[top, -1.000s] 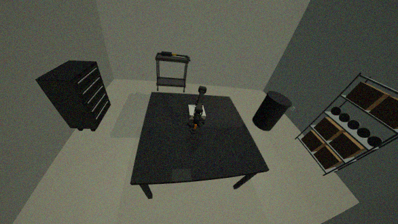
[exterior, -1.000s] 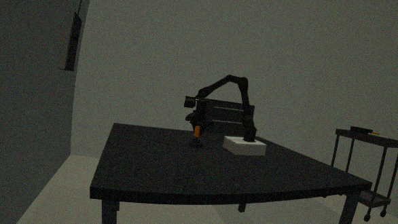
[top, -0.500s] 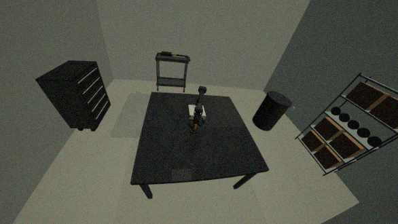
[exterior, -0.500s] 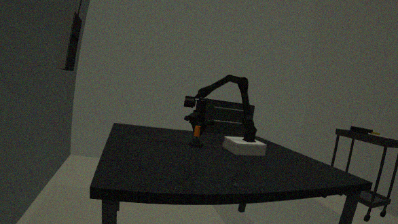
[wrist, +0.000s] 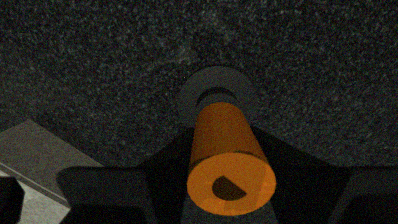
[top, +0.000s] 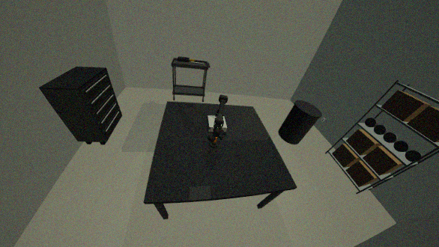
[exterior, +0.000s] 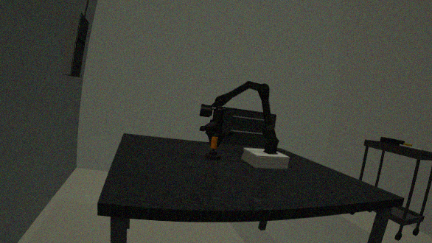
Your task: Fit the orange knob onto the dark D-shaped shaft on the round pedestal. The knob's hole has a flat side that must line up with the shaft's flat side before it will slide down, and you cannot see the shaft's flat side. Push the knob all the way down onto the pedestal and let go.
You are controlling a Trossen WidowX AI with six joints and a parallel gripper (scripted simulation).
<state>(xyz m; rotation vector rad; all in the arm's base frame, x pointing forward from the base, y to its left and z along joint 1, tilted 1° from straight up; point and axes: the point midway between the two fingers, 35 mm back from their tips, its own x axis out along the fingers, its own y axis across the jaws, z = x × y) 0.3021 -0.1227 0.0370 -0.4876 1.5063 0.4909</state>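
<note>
My gripper tip is now 20 mm below the orange knob. Also, from my gripper tip: round pedestal (40 mm below).
</note>
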